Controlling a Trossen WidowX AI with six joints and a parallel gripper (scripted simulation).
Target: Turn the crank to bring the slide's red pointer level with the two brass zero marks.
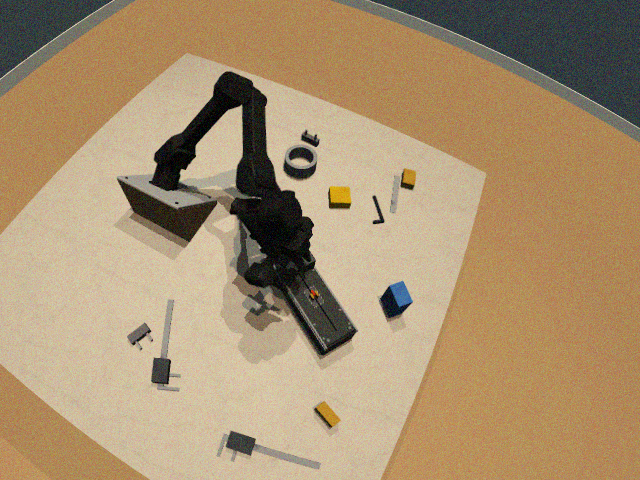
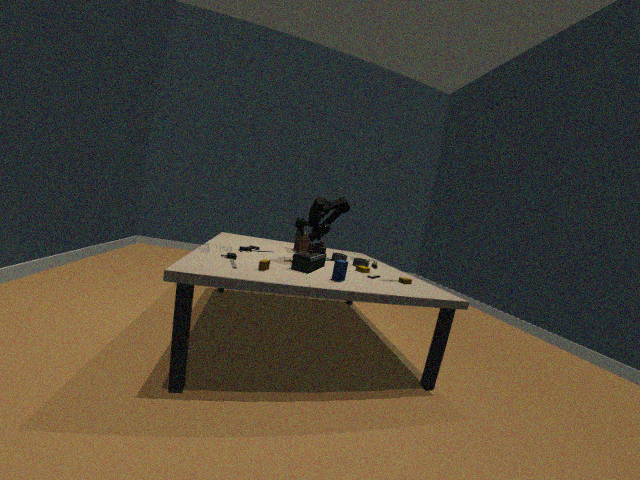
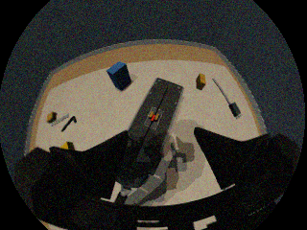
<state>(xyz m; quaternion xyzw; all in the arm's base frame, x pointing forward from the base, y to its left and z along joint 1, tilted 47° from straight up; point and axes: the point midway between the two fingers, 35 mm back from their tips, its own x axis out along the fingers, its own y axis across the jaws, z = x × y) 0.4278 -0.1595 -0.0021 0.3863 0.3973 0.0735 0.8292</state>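
Now: the crank handle 11 cm behind my gripper tip, 10 cm to the left of it and 3 cm below it. From my gripper tip the other things lie so: yellow block: 34 cm to the left, 14 cm below; red pointer: 4 cm ahead, 7 cm below; blue cube: 24 cm ahead, 8 cm to the left, 11 cm below.
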